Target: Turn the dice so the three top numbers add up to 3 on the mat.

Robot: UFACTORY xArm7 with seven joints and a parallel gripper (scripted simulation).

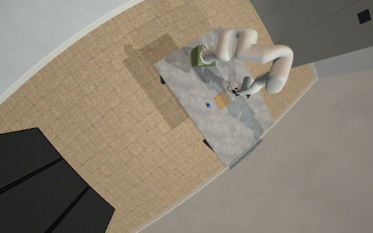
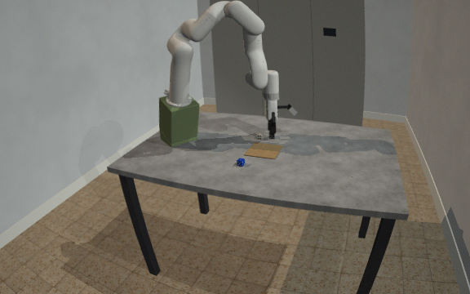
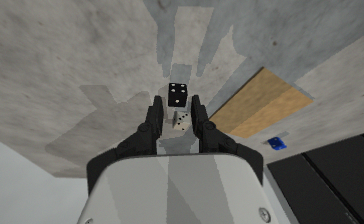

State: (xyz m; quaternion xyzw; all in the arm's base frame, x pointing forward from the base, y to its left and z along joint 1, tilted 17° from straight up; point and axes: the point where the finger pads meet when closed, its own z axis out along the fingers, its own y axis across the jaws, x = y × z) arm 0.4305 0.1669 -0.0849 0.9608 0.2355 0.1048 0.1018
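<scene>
My hand is 4 cm above the black die. The rest, counted from my hand: tan mat (1 cm ahead, 16 cm to the right, 5 cm below); then white die (5 cm behind, 3 cm to the right, 4 cm below); then blue die (3 cm behind, 31 cm to the right, 4 cm below).
</scene>
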